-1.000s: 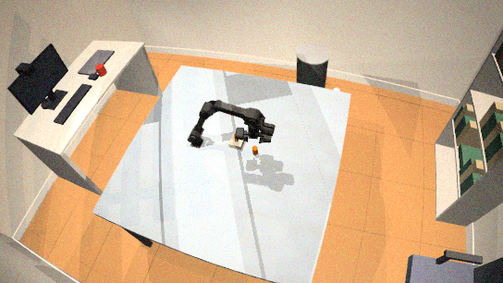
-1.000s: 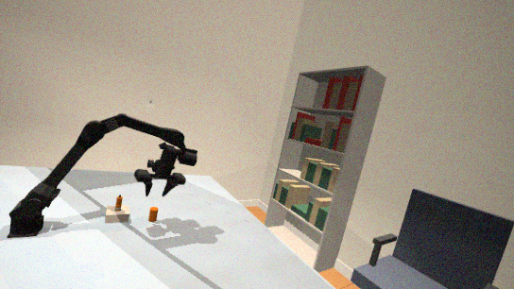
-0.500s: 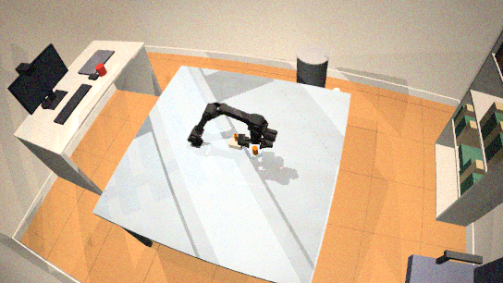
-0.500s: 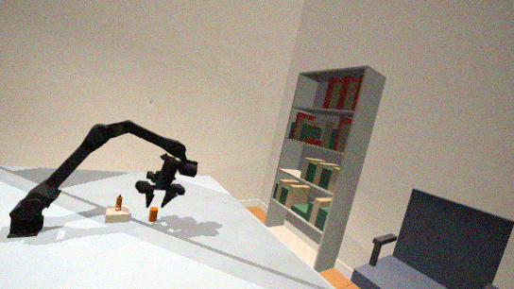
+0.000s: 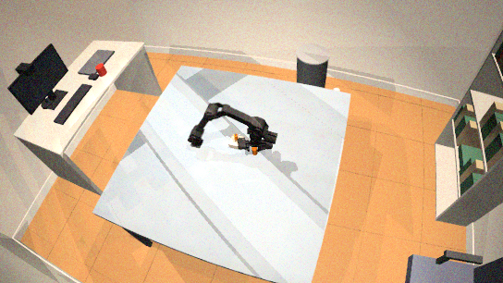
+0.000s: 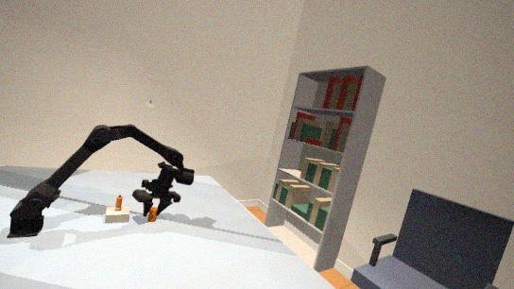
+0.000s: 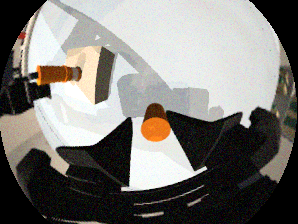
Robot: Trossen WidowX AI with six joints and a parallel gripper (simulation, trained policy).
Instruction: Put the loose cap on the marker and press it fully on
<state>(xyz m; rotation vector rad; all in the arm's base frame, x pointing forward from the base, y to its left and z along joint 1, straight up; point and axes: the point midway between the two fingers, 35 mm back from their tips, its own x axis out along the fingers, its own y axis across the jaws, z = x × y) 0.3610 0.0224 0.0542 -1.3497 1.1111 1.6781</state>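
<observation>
My gripper tip is 11 cm past the orange marker, 5 cm below it and 4 cm to the right of it. Round my gripper tip: orange cap 1 cm ahead; holder block 11 cm behind, 4 cm to the left.
</observation>
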